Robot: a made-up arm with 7 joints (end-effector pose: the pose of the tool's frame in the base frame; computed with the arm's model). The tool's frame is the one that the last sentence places.
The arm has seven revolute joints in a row. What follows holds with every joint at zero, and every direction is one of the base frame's.
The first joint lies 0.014 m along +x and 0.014 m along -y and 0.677 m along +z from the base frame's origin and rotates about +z.
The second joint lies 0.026 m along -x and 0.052 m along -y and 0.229 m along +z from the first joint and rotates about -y.
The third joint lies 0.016 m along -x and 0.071 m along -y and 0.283 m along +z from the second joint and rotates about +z.
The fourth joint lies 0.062 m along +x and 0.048 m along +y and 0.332 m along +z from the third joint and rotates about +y.
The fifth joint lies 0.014 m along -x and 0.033 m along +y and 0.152 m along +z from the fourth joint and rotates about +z.
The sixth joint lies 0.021 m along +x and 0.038 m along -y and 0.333 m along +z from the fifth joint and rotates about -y.
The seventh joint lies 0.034 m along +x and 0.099 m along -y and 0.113 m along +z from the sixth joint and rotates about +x.
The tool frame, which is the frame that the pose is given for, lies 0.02 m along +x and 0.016 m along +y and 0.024 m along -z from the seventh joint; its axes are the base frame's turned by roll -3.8, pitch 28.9 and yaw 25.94 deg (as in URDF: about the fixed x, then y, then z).
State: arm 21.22 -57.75 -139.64 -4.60 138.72 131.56 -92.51
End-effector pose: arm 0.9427 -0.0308 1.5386 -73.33 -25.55 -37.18
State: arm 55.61 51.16 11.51 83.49 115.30 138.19 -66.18
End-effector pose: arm -0.0985 -0.0776 1.6077 54.00 -10.63 71.58
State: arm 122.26 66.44 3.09 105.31 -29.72 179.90 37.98
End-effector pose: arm 0.3132 -0.3078 1.5510 -67.92 120.70 -95.92
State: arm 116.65 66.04 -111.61 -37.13 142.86 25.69 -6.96
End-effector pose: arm 0.3859 -0.8647 1.5979 -13.15 -93.68 113.19
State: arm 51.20 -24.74 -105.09 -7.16 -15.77 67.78 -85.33
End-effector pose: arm 0.2790 0.3146 1.9863 -105.42 20.97 -111.32
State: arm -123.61 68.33 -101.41 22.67 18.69 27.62 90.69
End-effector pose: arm 0.2876 1.1978 1.2445 -76.34 -124.28 -43.14
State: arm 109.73 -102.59 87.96 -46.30 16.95 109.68 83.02
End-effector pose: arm 0.1871 0.9353 0.6826 167.17 27.27 35.57
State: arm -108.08 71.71 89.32 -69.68 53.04 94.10 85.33
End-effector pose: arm -0.2730 0.8965 1.2095 10.03 -30.16 -177.15
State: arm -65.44 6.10 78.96 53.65 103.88 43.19 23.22
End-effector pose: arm 0.4020 0.2977 1.7890 74.87 24.03 121.79
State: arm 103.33 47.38 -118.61 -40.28 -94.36 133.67 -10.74
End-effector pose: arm 0.0318 -0.4988 1.7212 -79.33 -3.62 -112.45
